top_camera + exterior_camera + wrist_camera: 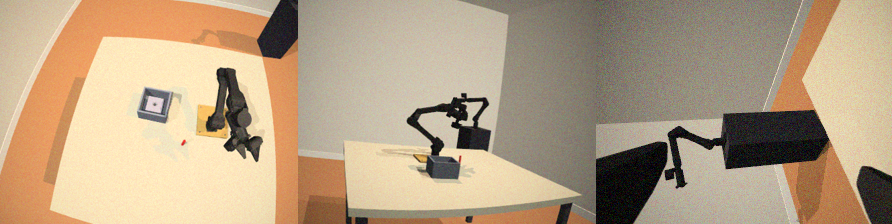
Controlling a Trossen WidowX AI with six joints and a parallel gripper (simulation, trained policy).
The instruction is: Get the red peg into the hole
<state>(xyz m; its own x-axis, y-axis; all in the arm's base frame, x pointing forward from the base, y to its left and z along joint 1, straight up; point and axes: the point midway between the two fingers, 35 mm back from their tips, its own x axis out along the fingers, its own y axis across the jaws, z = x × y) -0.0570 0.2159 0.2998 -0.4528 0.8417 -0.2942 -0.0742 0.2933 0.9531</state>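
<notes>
My gripper tip is 25 cm short of the red peg, 14 cm to the left of it and 27 cm above it. The rest, counted from my gripper tip: plate (41 cm ahead, 36 cm to the right, 26 cm below); then grey box (41 cm ahead, 36 cm to the right, 28 cm below).
</notes>
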